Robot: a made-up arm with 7 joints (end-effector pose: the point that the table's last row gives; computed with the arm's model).
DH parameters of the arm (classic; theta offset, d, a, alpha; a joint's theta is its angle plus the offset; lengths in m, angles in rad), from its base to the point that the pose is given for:
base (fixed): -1.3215 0 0.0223 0
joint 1: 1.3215 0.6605 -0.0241 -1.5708
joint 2: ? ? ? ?
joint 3: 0 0.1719 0.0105 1.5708
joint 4: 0 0.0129 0.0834 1.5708
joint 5: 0 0.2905 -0.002 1.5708
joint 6: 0 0.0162 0.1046 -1.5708
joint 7: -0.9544 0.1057 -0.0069 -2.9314
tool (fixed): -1.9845 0.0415 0 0
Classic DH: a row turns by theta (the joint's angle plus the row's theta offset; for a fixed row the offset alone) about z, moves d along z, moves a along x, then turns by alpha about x.
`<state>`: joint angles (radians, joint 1 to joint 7).
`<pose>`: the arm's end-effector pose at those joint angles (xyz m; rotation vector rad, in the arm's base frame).
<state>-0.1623 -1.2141 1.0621 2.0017 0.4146 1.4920 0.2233</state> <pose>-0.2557 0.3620 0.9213 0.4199 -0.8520 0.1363</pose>
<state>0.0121 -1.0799 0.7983 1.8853 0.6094 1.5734 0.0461</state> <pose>-0.2041 0.2816 1.0089 0.5148 -0.5511 0.2021</pose>
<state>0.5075 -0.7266 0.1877 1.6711 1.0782 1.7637 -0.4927</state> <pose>-0.0117 0.1443 1.0879 0.8475 0.1749 0.7501</pose>
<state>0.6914 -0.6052 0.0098 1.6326 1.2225 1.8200 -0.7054</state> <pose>0.0472 0.1367 1.0813 0.9991 0.3442 0.9888</pose>
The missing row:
joint 2: 0 0.0134 -0.0213 1.5708
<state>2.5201 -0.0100 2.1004 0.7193 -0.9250 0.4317 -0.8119</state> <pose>0.0542 -0.4243 0.6096 -0.5411 0.3617 -1.1005</pose>
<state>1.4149 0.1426 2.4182 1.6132 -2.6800 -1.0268 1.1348</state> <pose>-0.1892 -0.2190 0.8600 -0.7425 -0.2962 -1.5803</pose>
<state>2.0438 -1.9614 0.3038 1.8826 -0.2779 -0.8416 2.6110</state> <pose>0.1237 -0.5003 0.6466 -0.5926 -1.4262 -1.6388</pose>
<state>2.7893 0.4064 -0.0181 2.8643 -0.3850 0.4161 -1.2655</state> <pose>-0.1690 -0.0052 1.2243 2.0605 -1.3486 1.6861</pose>
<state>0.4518 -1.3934 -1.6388 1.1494 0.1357 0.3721 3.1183</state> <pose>0.0202 -0.4745 0.6425 -0.6676 -1.1423 0.0307</pose>
